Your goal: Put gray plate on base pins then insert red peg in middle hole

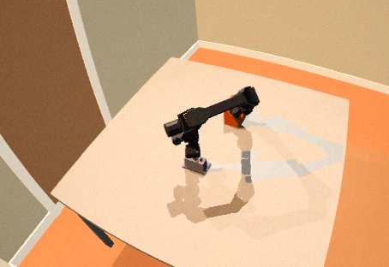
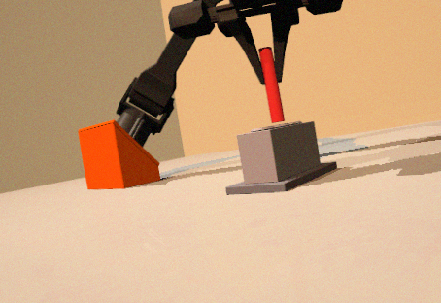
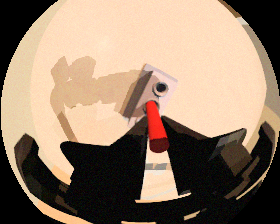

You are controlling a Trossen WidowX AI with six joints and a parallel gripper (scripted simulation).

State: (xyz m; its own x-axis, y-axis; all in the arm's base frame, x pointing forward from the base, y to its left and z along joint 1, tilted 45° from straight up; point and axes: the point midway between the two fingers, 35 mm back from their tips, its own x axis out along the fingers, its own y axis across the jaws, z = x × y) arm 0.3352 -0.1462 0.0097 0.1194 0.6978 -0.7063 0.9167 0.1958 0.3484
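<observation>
My gripper tip is 6 cm above the gray plate. From my gripper tip the other things lie so: gray base: 10 cm below; red peg: right at my gripper tip.
</observation>
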